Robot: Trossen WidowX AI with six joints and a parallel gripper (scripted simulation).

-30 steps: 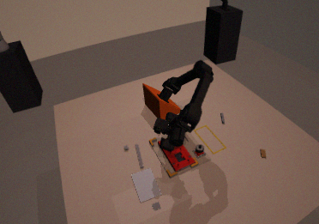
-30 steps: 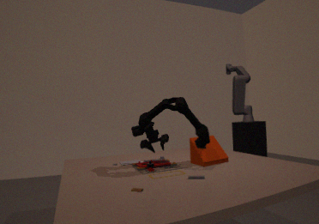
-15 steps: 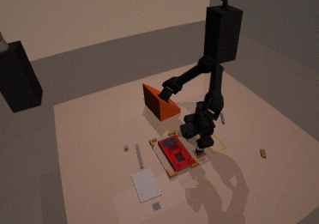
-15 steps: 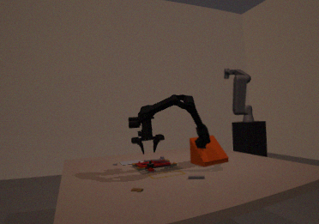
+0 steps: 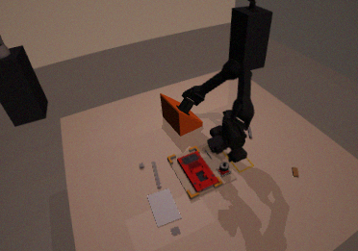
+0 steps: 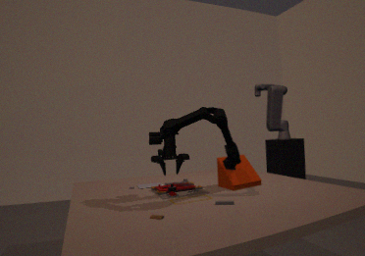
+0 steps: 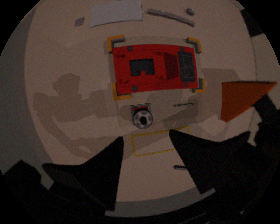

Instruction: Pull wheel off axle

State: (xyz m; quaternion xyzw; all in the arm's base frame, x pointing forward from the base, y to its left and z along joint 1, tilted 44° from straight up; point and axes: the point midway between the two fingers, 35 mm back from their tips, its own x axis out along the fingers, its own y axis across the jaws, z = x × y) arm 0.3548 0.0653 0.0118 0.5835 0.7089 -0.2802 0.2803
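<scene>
The wheel is 7 cm below my gripper tip. The rest, counted from my gripper tip: sheet 31 cm to the right, 11 cm below, 6 cm ahead; block 30 cm to the left, 14 cm ahead, 11 cm below.
</scene>
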